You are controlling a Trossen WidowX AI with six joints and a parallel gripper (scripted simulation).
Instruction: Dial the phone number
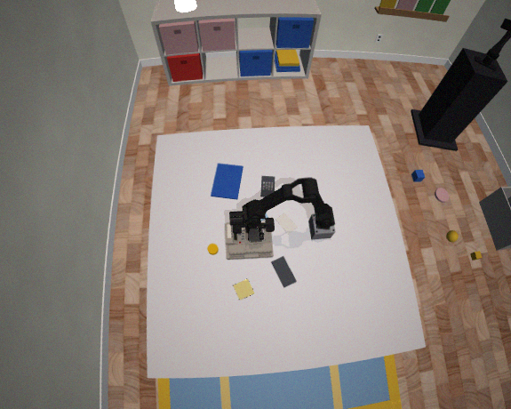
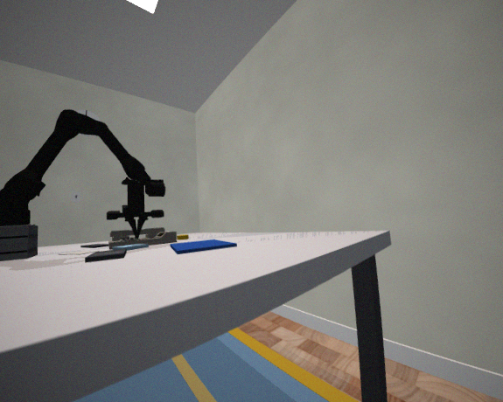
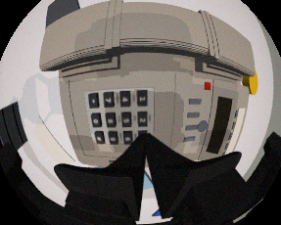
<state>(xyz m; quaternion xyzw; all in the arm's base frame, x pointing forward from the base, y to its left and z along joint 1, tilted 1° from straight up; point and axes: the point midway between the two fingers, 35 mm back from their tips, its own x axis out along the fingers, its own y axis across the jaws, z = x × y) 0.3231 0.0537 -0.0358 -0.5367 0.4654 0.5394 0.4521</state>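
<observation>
My hand is 2 cm short of the beige desk phone, 4 cm to the right of it and 4 cm above it. Round my hand: dark grey card: 16 cm behind, 18 cm to the left, 6 cm below; handset: 9 cm to the left, 2 cm below; cream note: 16 cm behind, 7 cm to the right, 6 cm below.
</observation>
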